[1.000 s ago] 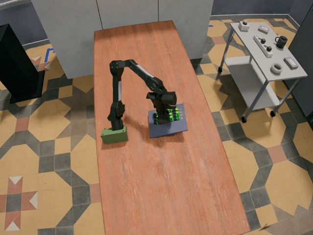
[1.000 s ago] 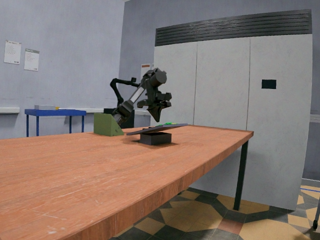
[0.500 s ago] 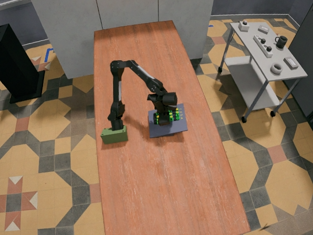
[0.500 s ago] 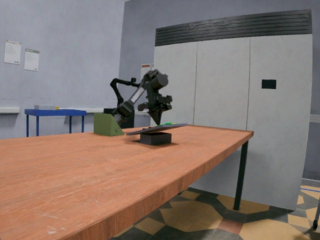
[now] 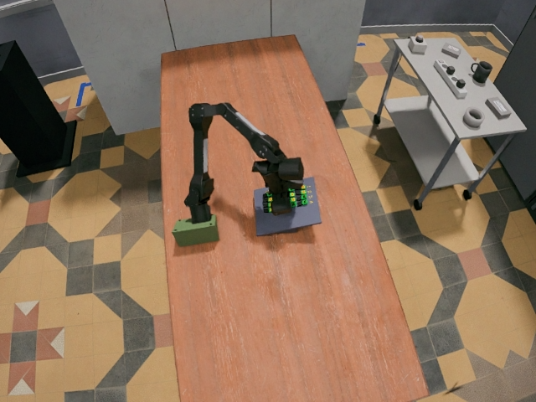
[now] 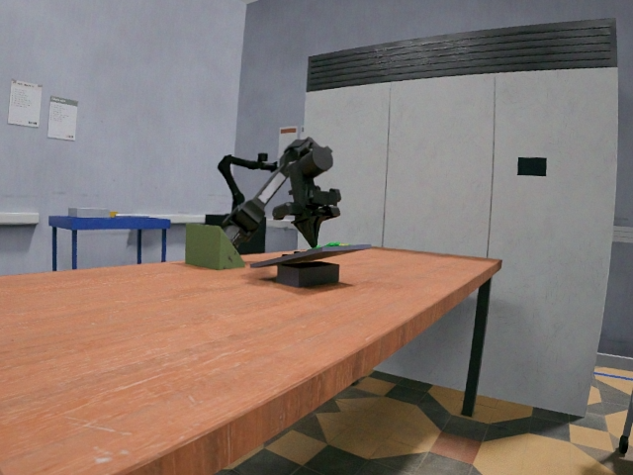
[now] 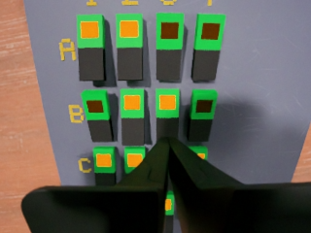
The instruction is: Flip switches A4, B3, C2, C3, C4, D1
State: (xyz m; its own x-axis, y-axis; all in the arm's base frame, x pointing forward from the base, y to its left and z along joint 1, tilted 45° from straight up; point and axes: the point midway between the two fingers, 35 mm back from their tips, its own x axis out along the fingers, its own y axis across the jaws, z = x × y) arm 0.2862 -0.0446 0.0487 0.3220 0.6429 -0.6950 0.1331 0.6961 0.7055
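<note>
The switch C3 is 1 cm behind my hand and 5 cm below it. Also, from my hand: switch C2 (1 cm behind, 2 cm to the left, 5 cm below); switch B3 (3 cm ahead, 3 cm below); switch B2 (3 cm ahead, 2 cm to the left, 3 cm below).
</note>
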